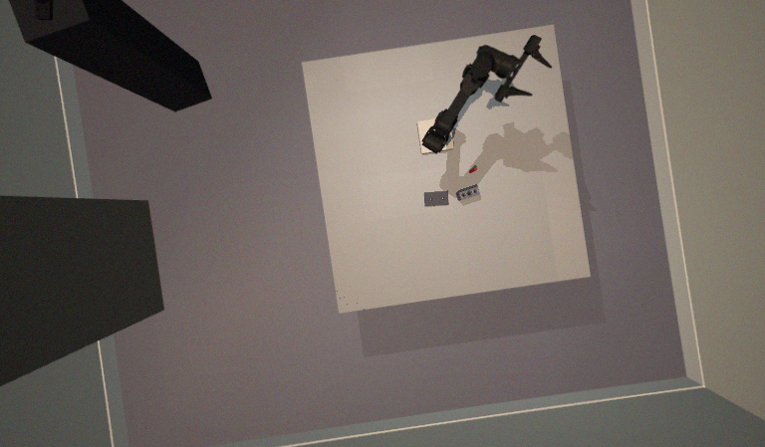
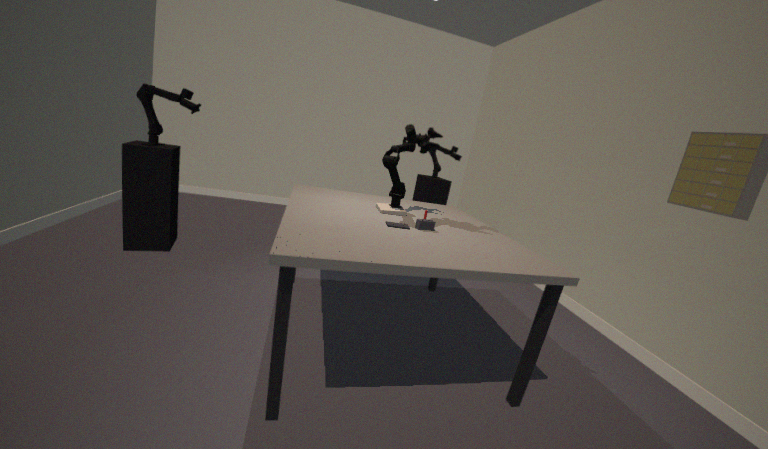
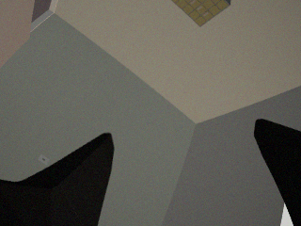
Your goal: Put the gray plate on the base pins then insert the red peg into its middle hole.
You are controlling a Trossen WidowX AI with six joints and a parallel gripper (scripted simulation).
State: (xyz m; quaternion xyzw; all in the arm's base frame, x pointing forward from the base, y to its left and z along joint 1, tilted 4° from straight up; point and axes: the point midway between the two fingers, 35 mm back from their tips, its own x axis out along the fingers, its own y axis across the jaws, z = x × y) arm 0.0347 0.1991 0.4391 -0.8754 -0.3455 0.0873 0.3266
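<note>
My gripper tip is now 28 cm short of the gray plate, 18 cm to the left of it and 45 cm above it. Also, from my gripper tip: red peg (18 cm ahead, 12 cm to the right, 45 cm below); base (25 cm ahead, 33 cm to the right, 48 cm below).
</note>
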